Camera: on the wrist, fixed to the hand. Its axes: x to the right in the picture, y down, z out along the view.
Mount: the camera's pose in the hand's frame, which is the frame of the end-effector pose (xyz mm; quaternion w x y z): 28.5 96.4 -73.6 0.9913 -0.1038 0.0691 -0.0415
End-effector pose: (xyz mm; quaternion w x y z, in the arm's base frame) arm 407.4 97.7 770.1 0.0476 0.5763 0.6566 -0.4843
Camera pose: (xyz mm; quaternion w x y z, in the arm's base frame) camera 511.8 155.9 735.1 0.0415 0.5726 0.7284 -0.3741
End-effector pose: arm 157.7 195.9 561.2 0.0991 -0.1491 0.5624 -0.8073
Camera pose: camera 104.4 217.7 450.7 0.0104 -0.1256 0.6420 -0.7563
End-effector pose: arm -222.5 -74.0 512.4 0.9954 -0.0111 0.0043 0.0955
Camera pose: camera -213.3 24.3 436.5 0.9892 -0.1211 0.0627 0.0530
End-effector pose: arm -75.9 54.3 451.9 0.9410 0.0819 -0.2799 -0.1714
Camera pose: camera 14.0 137.5 429.1 0.9536 0.0070 -0.1913 -0.2324
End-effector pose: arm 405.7 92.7 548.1 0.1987 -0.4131 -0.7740 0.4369
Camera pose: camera 483.3 180.3 505.3 0.2257 -0.4282 -0.8160 0.3160
